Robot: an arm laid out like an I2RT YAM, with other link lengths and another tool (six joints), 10 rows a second.
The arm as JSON. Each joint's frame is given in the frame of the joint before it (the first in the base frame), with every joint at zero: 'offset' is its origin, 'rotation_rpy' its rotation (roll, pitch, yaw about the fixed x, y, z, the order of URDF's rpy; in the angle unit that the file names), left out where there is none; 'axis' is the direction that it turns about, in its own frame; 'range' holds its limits. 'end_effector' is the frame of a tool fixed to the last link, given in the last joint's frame.
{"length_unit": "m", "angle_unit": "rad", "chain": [
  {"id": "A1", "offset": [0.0, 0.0, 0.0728], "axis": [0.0, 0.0, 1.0], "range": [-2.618, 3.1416]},
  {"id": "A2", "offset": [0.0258, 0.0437, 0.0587], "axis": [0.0, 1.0, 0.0], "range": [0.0, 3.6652]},
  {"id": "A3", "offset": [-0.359, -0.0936, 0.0], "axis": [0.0, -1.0, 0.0], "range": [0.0, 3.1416]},
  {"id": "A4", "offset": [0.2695, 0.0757, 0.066], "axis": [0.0, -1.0, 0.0], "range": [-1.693, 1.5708]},
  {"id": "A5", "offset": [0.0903, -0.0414, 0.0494], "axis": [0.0, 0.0, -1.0], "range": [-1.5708, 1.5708]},
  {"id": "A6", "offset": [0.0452, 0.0, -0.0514], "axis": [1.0, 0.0, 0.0], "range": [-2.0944, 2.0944]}
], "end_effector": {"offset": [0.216, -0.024, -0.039], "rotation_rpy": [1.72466, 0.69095, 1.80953]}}
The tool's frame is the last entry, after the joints.
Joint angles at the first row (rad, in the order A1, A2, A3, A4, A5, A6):
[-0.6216 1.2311 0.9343 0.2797 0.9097 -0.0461]
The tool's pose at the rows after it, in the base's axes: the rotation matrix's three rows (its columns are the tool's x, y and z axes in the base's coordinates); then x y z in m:
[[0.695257 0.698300 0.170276], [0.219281 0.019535 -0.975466], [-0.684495 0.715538 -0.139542]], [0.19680 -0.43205 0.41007]
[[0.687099 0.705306 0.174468], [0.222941 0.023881 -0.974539], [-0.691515 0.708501 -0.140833]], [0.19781 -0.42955 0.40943]
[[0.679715 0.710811 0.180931], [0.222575 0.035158 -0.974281], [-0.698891 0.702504 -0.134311]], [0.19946 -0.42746 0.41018]
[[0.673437 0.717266 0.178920], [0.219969 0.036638 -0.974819], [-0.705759 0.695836 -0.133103]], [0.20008 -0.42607 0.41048]
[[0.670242 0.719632 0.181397], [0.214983 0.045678 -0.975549], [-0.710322 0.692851 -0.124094]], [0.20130 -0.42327 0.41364]
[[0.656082 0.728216 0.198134], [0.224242 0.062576 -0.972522], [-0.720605 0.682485 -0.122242]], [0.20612 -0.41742 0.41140]
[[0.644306 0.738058 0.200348], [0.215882 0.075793 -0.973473], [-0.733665 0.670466 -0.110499]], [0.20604 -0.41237 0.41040]
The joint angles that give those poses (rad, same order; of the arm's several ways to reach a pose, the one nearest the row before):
[-0.6182 1.2273 0.9327 0.2742 0.9117 -0.0521]
[-0.6106 1.2223 0.9266 0.2753 0.9138 -0.0621]
[-0.6030 1.2178 0.9146 0.2955 0.9137 -0.0807]
[-0.5960 1.2180 0.9112 0.3030 0.9216 -0.0931]
[-0.5849 1.2136 0.9054 0.3206 0.9296 -0.1102]
[-0.5647 1.2040 0.8852 0.3375 0.9307 -0.1294]
[-0.5481 1.1944 0.8538 0.3833 0.9426 -0.1651]

